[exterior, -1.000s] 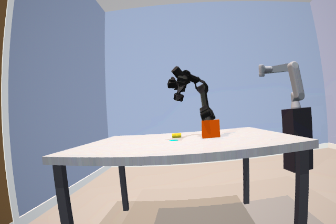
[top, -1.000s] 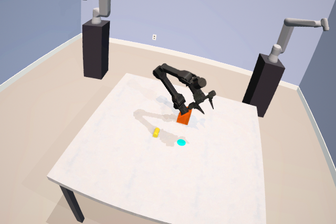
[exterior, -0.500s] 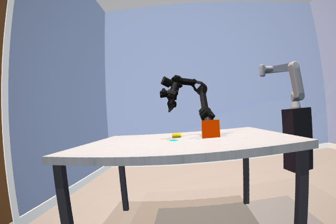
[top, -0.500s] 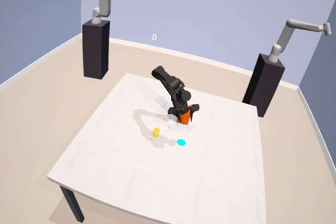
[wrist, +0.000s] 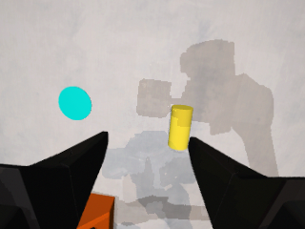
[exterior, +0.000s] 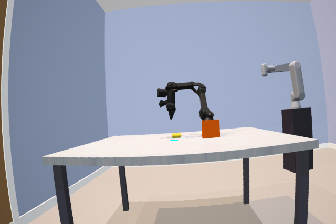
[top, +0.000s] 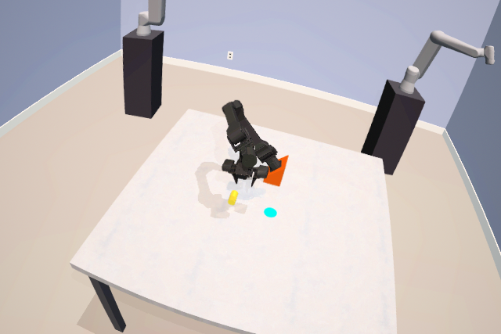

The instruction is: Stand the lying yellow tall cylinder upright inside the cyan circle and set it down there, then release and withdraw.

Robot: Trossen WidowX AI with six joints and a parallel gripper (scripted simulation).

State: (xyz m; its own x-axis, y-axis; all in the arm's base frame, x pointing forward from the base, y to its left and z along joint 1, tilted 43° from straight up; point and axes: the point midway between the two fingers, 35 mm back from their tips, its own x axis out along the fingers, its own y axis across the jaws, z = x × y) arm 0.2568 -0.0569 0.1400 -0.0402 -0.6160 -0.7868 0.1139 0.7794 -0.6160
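The yellow tall cylinder lies 4 cm behind my gripper tip, 4 cm to the right of it and 12 cm below it. From my gripper tip the other things lie so: cyan circle 14 cm to the left, 14 cm below.
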